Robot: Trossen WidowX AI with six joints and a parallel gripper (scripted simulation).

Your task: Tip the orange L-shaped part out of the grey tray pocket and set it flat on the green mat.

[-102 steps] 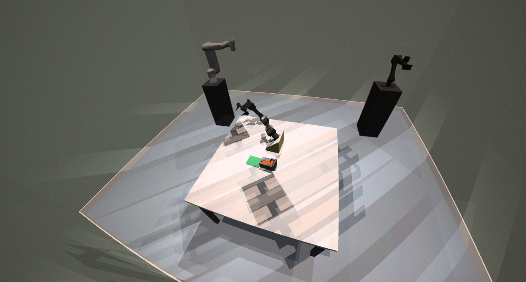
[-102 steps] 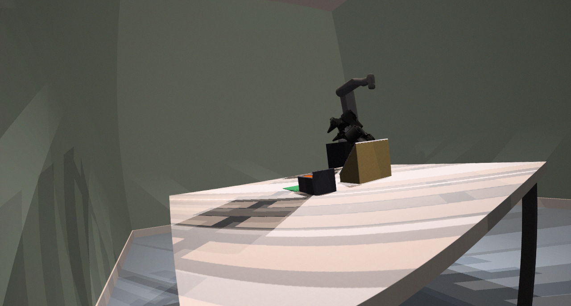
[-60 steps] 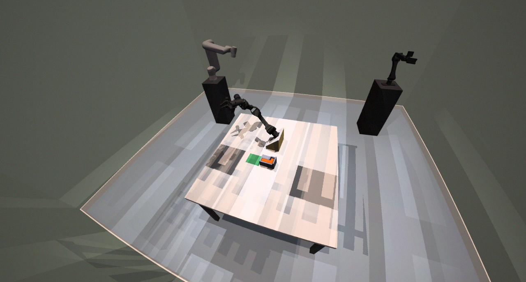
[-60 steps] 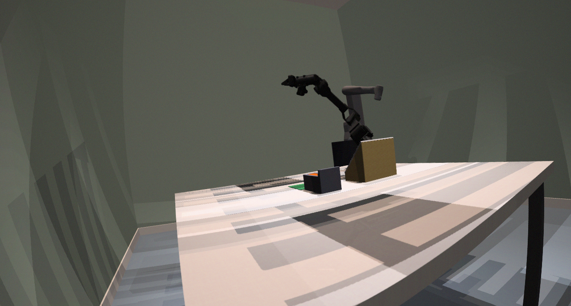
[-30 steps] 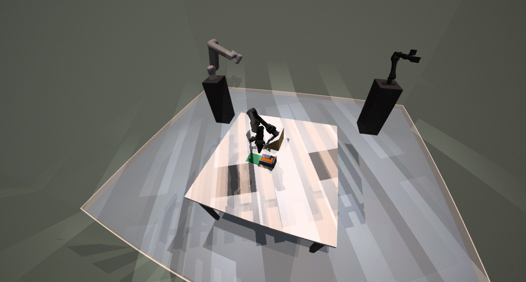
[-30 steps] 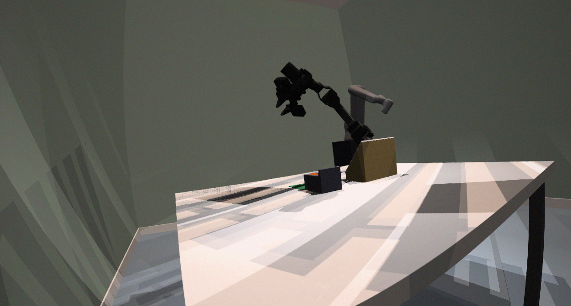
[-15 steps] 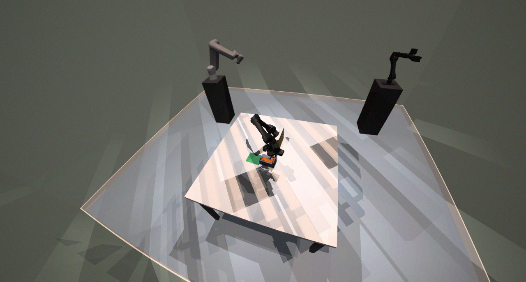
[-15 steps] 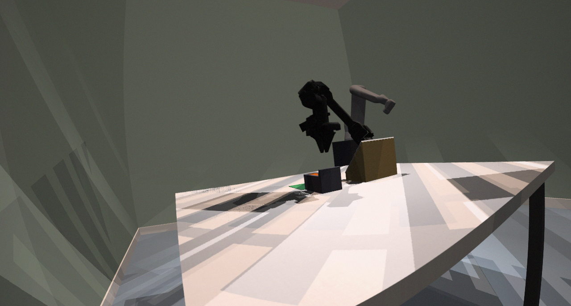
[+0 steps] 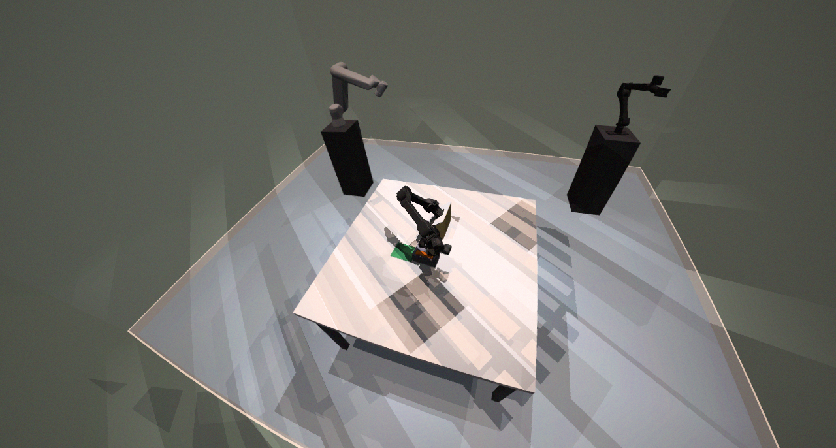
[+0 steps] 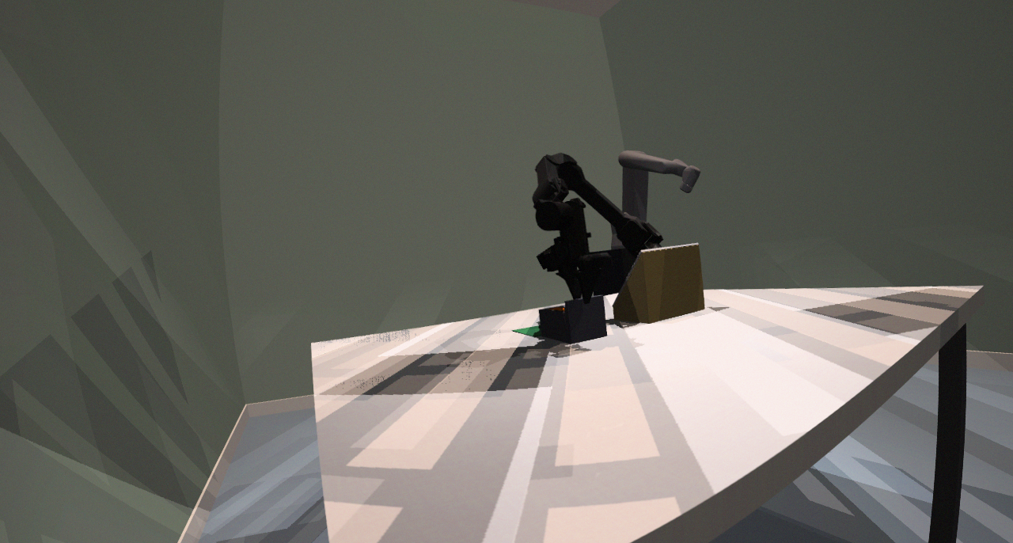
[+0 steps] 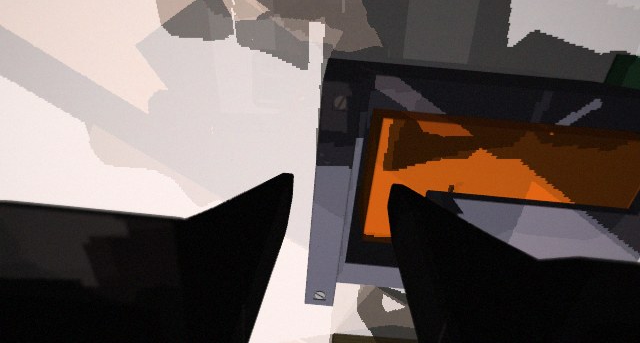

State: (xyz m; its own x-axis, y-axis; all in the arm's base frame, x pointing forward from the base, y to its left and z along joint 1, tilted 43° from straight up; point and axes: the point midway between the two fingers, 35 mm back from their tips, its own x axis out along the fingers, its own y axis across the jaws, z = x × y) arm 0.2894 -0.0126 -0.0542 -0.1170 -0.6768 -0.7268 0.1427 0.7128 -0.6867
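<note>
Now: the orange L-shaped part 50 mm to the right of my gripper tip, 30 mm below it and 10 mm behind it. From my gripper tip the other things lie so: green mat (220 mm to the right, 90 mm below, 30 mm behind).
</note>
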